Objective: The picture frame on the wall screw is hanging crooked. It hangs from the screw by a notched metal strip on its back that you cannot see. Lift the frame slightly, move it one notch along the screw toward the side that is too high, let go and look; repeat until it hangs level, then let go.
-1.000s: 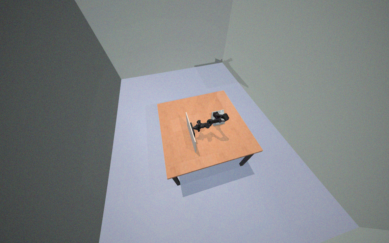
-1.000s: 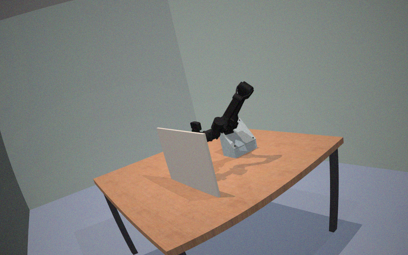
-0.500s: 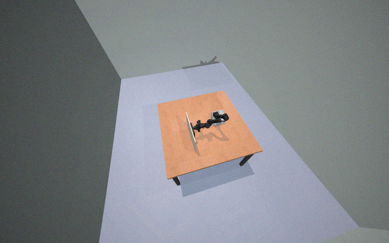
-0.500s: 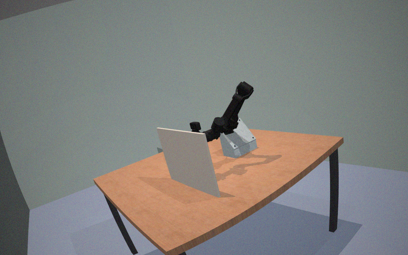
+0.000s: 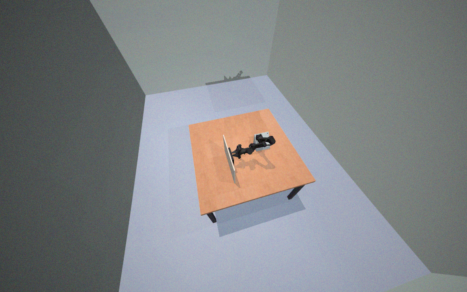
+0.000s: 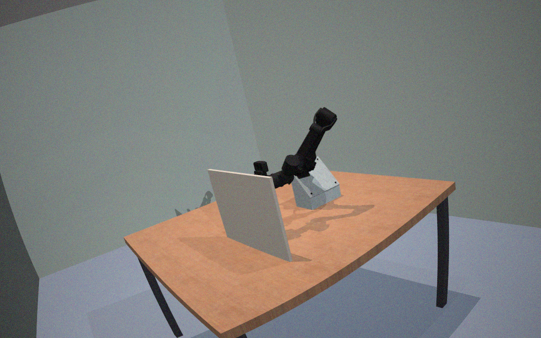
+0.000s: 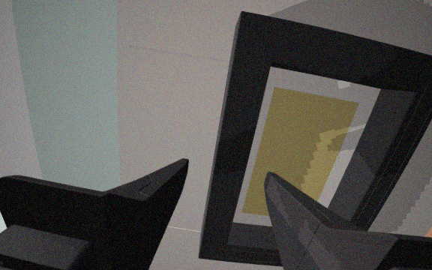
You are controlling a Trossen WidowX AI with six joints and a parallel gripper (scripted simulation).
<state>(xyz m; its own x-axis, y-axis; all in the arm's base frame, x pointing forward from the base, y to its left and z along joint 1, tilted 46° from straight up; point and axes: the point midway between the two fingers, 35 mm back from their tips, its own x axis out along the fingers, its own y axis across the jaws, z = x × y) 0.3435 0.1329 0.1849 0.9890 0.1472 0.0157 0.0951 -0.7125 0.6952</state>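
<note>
Now: the picture frame 20 mm ahead of my gripper tip and 50 mm below it. The rest, counted from my gripper tip: wall panel (30 mm ahead, 10 mm to the left, 70 mm below).
</note>
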